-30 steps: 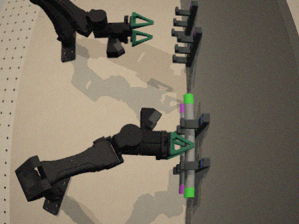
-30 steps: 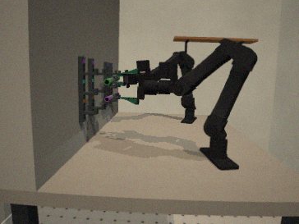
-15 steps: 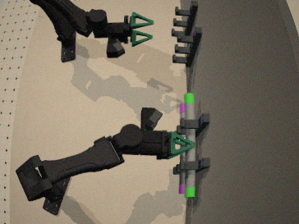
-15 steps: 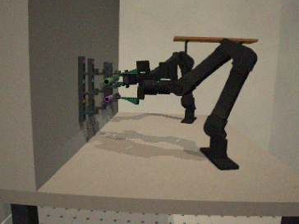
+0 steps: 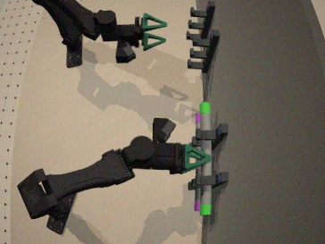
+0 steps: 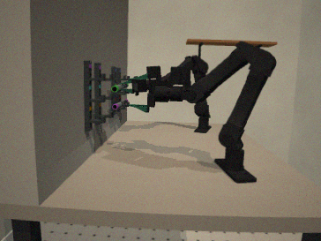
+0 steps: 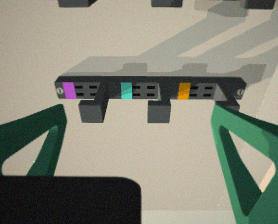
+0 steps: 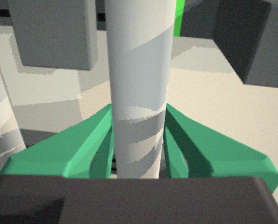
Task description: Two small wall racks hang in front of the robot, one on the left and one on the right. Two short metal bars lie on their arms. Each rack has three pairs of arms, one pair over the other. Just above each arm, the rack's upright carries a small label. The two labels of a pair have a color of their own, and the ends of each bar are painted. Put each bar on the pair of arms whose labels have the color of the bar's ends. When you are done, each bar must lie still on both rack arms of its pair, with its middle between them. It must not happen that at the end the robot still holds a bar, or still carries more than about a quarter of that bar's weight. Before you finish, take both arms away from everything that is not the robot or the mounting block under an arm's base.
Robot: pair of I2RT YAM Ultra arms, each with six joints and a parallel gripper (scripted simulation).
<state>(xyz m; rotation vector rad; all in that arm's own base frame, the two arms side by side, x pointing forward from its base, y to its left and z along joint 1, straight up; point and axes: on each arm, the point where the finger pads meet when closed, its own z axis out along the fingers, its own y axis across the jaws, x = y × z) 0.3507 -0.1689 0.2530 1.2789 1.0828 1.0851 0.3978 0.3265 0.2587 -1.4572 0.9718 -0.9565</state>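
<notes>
My right gripper is now 1 cm to the right of the magenta-ended bar and 9 cm above it. The rest, counted from my right hand: green-ended bar right at my right hand; dark wall 10 cm ahead, 19 cm to the left, 17 cm above.
</notes>
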